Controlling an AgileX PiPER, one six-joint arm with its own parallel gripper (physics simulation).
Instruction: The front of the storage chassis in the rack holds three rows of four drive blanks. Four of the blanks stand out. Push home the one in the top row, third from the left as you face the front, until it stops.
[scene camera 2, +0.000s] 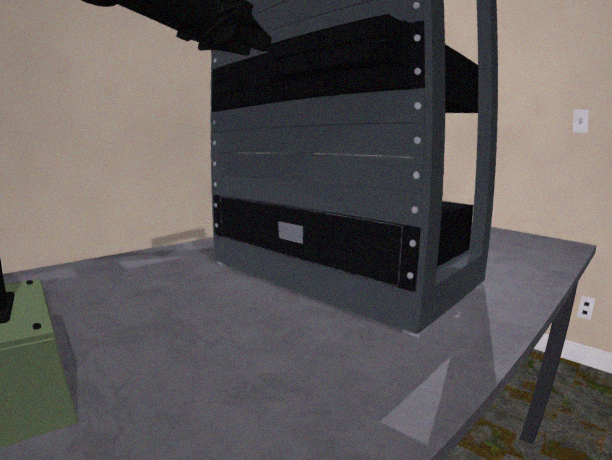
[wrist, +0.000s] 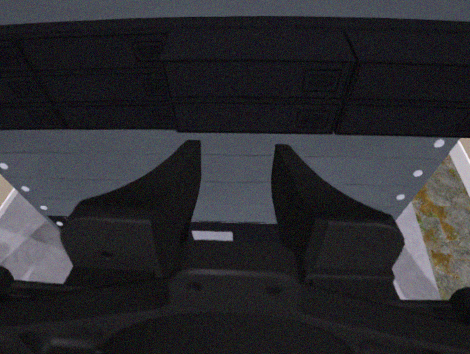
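Observation:
The black storage chassis (scene camera 2: 350, 57) (wrist: 75, 117) spans the rack. In the wrist view, the top-row blank third from the left (wrist: 260, 80) shows its upper surface and a front face with a square latch mark; it stands out from the blanks to its left. The blank below it (wrist: 250, 117) and the top blank to its right (wrist: 410, 82) also look proud; exact depths are hard to tell. My gripper (scene camera 2: 260, 45) (wrist: 237, 160) is open and empty. Its tips show just below the third column in the wrist view. Contact with the chassis cannot be told.
The grey rack (scene camera 2: 434, 165) stands on the table (scene camera 2: 240, 360). Flat grey panels (scene camera 2: 320, 135) (wrist: 235, 167) lie below the chassis. A lower black unit (scene camera 2: 345, 245) bears a pale label (scene camera 2: 290, 232) (wrist: 212, 235). A green block (scene camera 2: 30, 385) stands at the table's left.

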